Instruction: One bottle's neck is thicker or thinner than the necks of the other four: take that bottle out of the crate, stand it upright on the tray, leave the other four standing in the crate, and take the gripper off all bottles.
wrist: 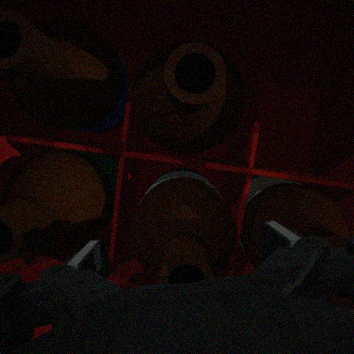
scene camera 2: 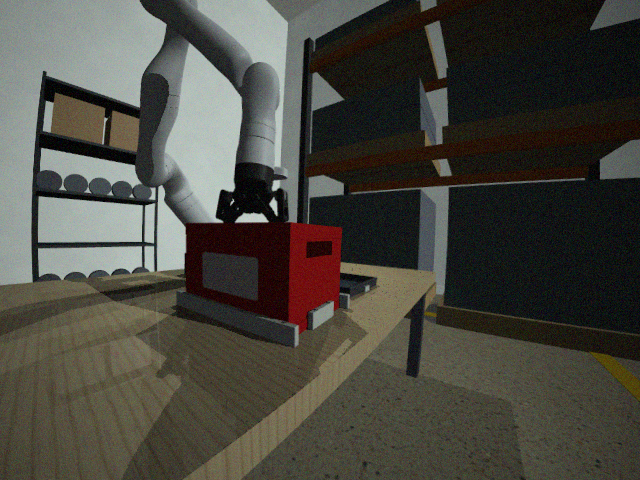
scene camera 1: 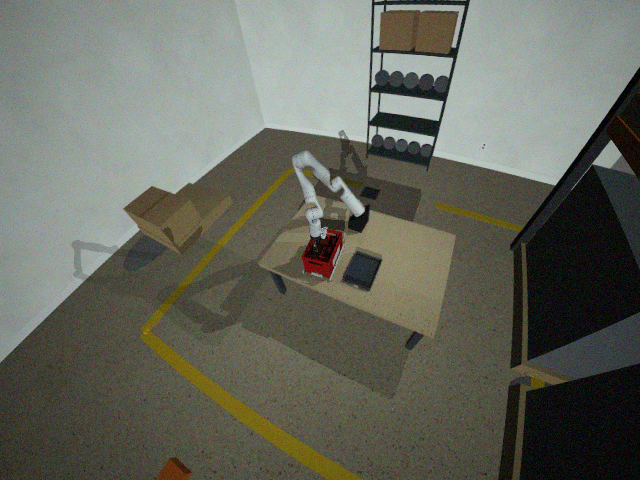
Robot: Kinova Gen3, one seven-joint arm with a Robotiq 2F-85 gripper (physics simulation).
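Places are measured from the arm's base along level axes (x ahead, y left, z up), in centimetres.
Where they show: gripper, fingertip midpoint: (wrist: 183,247) (scene camera 1: 316,246); arm's base, origin of the base link: (scene camera 1: 360,212).
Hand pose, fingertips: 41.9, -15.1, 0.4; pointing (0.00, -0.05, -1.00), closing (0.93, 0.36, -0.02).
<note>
Each offset is from my fingertips to the top centre of the thing, as dx, dy, dz. "pt": to the spot under its first point. Level surfaces: height alone.
The red crate @[-0.8, +4.3, +3.8] (scene camera 1: 321,268) (scene camera 2: 237,238) stands on the table, with brown bottles upright in it. In the wrist view, two bottles stand in the upper row, left (wrist: 55,57) and middle (wrist: 215,112). Three stand in the lower row, left (wrist: 65,187), middle (wrist: 175,215) and right (wrist: 305,207). The upper-middle neck looks somewhat thicker than the lower-middle one. My gripper (scene camera 1: 315,248) (scene camera 2: 253,219) (wrist: 183,247) is open and empty, pointing down into the crate, its fingers on both sides of the lower-middle bottle's neck. Its fingertips are hidden in scene camera 2. The dark tray (scene camera 1: 362,269) (scene camera 2: 358,283) holds no bottle.
The crate's upper-right compartment @[pt +9.5, +11.8, -12.9] (wrist: 300,110) is empty. Red dividers @[-0.8, +4.3, -4.3] (wrist: 187,161) separate the bottles. Light grey strips @[pt +3.1, -5.7, -12.0] (scene camera 2: 232,316) lie around the crate's base on the wooden table @[dz -13.7] (scene camera 1: 408,263) (scene camera 2: 77,372). The tray lies beside the crate. The arm's dark base (scene camera 1: 360,219) stands behind.
</note>
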